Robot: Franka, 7 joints.
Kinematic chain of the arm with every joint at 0, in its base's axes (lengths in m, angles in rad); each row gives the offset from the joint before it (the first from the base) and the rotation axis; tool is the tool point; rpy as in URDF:
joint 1: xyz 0 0 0.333 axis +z
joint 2: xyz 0 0 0 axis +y
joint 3: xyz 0 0 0.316 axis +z
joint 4: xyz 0.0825 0 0 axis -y
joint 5: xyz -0.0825 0 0.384 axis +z
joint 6: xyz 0 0 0 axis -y
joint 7: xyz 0.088 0 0 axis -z
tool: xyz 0 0 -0.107 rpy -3.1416 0 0
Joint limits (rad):
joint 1: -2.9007..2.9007
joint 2: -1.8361..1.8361
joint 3: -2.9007..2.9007
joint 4: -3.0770..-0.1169
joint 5: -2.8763..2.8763
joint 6: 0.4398..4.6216
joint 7: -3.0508..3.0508
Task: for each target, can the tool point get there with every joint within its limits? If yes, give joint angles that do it. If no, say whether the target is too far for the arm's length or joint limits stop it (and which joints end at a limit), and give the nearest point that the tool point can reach.
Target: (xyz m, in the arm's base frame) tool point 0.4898 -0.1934 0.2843
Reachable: yes | joints -0.8084 0.2976 0.6393 -2.2161 -1.5412 1.6013 -0.9887
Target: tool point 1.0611 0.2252 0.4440
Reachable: no: too far | nearest point 0.8348 0.1772 0.4203 | short by 0.233 m
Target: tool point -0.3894 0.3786 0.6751
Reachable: yes | joints 1.2468 1.1539 2.1264 -1.9443 0.5645 3.8808 -0.4253
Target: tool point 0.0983 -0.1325 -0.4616
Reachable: no: joint limits stop it (at a limit: joint 2) | nearest point 0.1106 -0.1490 -0.3517 | short by 0.112 m
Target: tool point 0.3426 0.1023 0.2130
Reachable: yes | joints 2.0327 -0.5362 -1.7547 -2.5000 -0.5015 1.6597 0.0892
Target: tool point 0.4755 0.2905 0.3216
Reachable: yes | joints 1.7846 0.7602 -1.4748 -2.2446 -1.0919 3.2676 -1.8892
